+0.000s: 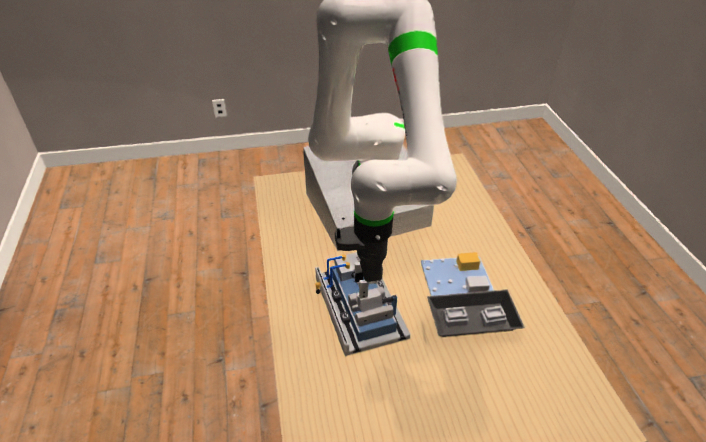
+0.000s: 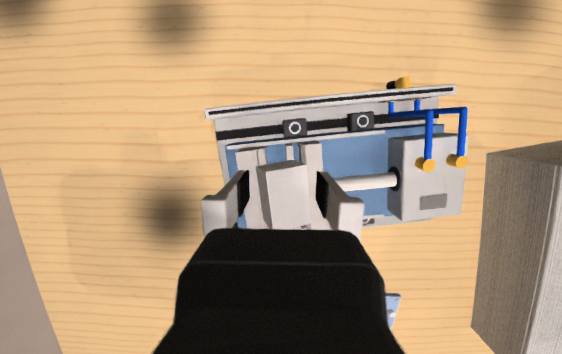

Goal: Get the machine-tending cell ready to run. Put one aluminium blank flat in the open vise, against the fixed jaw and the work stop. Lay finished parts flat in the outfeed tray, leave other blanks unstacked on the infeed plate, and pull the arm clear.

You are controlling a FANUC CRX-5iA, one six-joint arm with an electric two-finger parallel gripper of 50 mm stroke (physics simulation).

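Frame: origin at the arm's base, x left, y back, z up, level; centimetres.
Seen in the pictures: gripper, fingertip midpoint: (image 1: 361, 289) (image 2: 282, 184).
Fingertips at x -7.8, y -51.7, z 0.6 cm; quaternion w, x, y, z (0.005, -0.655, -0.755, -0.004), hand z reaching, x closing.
Observation:
Offsets run from my fingertips to a thing's top centre. "pt": to the spot under its first point.
My gripper (image 1: 368, 291) (image 2: 282, 184) is open over the vise, with its fingers on either side of a light grey blank @(dx +2.4, dy +0.5, dz -2.8 cm) (image 2: 287, 200) and a gap beside each. The blank sits askew to the fingers, between the fixed jaw (image 1: 374, 313) (image 2: 248, 162) and the moving jaw (image 2: 312, 157). Its seating and its contact with the work stop are hidden. Another grey blank @(dx +35.8, dy +11.5, dz -11.1 cm) (image 1: 477, 283) lies on the blue infeed plate @(dx +31.1, dy +16.5, dz -14.7 cm) (image 1: 449, 269). Two finished parts, one left (image 1: 456, 314) and one right (image 1: 493, 314), lie flat and apart in the dark outfeed tray (image 1: 471, 297).
An orange block @(dx +35.3, dy +21.4, dz -11.2 cm) (image 1: 467, 261) sits at the infeed plate's back right corner. The vise's grey cylinder housing @(pt dx -0.5, dy +16.2, dz -6.0 cm) (image 2: 432, 187) carries blue pipes @(pt dx -5.6, dy +13.2, dz -4.6 cm) (image 2: 428, 135). A raised rail @(pt dx -8.2, dy +3.1, dz -11.5 cm) (image 1: 330, 309) (image 2: 330, 101) runs along one side. The grey robot pedestal (image 1: 320, 195) (image 2: 515, 240) stands behind the vise.

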